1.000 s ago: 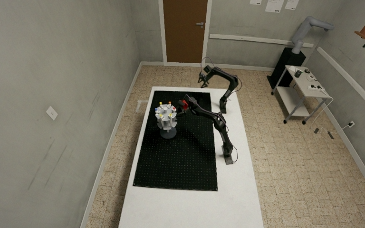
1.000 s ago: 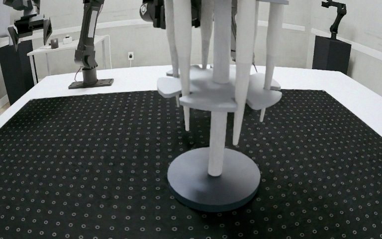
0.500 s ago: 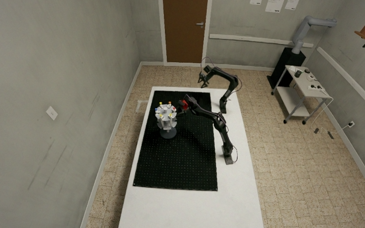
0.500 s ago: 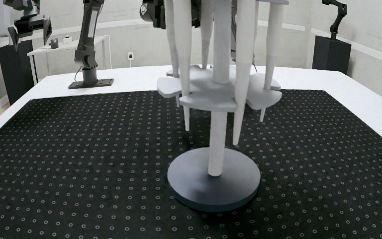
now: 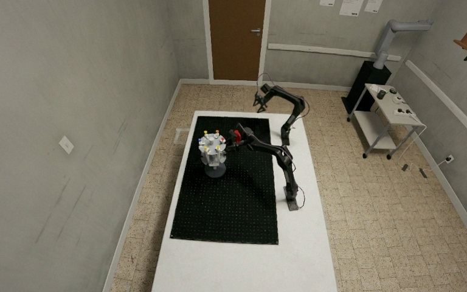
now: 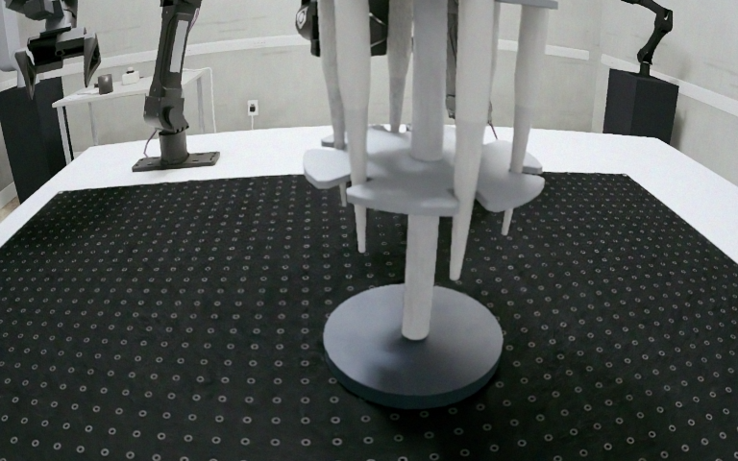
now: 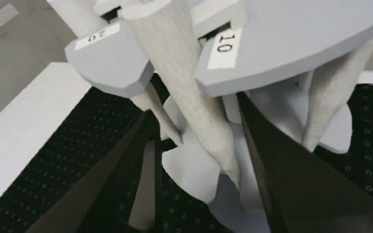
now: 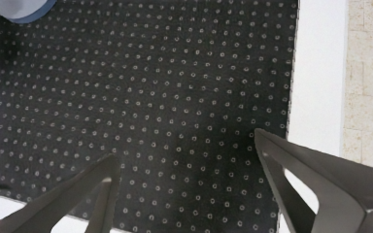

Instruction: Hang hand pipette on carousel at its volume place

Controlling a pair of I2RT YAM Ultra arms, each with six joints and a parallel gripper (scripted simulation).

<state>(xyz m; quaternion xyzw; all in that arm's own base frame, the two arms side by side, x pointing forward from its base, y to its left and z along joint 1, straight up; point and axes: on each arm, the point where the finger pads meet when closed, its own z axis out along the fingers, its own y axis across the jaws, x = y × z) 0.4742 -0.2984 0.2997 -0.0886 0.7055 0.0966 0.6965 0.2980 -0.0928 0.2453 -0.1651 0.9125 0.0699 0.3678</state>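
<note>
The white pipette is 10 mm ahead of my left hand, 10 mm to the right of it and 20 mm below it.
</note>
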